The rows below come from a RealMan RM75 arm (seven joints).
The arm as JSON. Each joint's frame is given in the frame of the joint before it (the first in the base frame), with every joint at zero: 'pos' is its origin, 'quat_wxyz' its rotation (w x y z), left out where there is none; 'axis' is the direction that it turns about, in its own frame. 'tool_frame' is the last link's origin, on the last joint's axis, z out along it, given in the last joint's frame.
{
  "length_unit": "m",
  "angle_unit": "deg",
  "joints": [
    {
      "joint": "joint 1",
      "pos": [
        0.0,
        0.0,
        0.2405
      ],
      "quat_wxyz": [
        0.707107,
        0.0,
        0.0,
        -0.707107
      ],
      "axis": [
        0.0,
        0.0,
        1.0
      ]
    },
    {
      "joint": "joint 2",
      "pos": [
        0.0,
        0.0,
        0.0
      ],
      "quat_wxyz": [
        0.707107,
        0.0,
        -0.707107,
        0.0
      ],
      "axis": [
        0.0,
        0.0,
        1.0
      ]
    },
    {
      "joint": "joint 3",
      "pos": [
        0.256,
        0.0,
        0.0
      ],
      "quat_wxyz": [
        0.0,
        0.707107,
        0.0,
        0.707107
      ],
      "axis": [
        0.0,
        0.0,
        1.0
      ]
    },
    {
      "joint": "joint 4",
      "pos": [
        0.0,
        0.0,
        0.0
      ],
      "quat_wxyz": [
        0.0,
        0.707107,
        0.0,
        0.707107
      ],
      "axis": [
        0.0,
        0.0,
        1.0
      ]
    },
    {
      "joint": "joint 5",
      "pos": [
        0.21,
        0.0,
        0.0
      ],
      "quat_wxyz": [
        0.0,
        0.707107,
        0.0,
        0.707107
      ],
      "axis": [
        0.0,
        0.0,
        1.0
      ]
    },
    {
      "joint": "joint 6",
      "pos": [
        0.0,
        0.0,
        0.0
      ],
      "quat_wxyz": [
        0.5,
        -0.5,
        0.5,
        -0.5
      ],
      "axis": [
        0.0,
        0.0,
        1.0
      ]
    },
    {
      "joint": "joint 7",
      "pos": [
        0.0,
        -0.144,
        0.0
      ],
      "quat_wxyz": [
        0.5,
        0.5,
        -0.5,
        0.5
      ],
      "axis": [
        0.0,
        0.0,
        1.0
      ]
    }
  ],
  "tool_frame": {
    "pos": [
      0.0,
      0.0,
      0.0
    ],
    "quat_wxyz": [
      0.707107,
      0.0,
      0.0,
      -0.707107
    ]
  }
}
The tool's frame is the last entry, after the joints.
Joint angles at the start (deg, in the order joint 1, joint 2, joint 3, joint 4, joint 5, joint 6, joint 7):
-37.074, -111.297, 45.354, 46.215, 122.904, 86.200, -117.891
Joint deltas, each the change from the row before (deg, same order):
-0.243, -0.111, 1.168, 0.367, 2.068, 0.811, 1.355
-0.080, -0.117, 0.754, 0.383, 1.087, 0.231, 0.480
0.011, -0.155, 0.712, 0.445, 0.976, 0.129, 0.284
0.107, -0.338, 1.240, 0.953, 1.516, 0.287, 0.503
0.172, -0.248, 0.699, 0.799, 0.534, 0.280, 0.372
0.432, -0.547, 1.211, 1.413, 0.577, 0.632, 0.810
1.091, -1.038, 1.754, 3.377, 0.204, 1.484, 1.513
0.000, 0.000, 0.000, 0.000, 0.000, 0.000, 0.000
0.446, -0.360, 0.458, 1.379, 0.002, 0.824, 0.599
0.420, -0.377, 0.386, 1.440, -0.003, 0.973, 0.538
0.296, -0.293, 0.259, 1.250, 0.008, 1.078, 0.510
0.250, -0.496, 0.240, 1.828, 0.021, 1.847, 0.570
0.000, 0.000, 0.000, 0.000, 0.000, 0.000, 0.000
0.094, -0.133, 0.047, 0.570, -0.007, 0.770, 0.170
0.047, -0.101, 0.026, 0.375, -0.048, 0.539, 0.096
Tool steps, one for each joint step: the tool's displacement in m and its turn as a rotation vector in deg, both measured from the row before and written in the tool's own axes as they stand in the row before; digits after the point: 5 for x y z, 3 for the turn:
-0.00388, 0.00197, 0.00298, -0.054, -3.064, 2.491
-0.00161, 0.00098, 0.00173, 0.154, -1.584, 1.232
-0.00166, 0.00082, 0.00157, 0.223, -1.390, 0.968
-0.00253, 0.00193, 0.00259, 0.296, -2.219, 1.737
-0.00072, 0.00179, 0.00111, 0.028, -0.935, 1.143
-0.00146, 0.00427, 0.00249, -0.327, -1.342, 2.005
-0.00003, 0.00877, 0.00180, -0.716, -1.209, 3.768
0.00000, 0.00000, 0.00000, 0.000, 0.000, 0.000
0.00029, 0.00358, -0.00021, -0.394, -0.305, 1.401
0.00064, 0.00392, -0.00038, -0.492, -0.274, 1.374
0.00086, 0.00370, -0.00067, -0.586, -0.277, 1.269
0.00241, 0.00612, -0.00077, -1.119, -0.358, 1.778
0.00000, 0.00000, 0.00000, 0.000, 0.000, 0.000
0.00049, 0.00224, -0.00044, -0.501, -0.161, 0.521
0.00052, 0.00163, -0.00021, -0.385, -0.066, 0.342

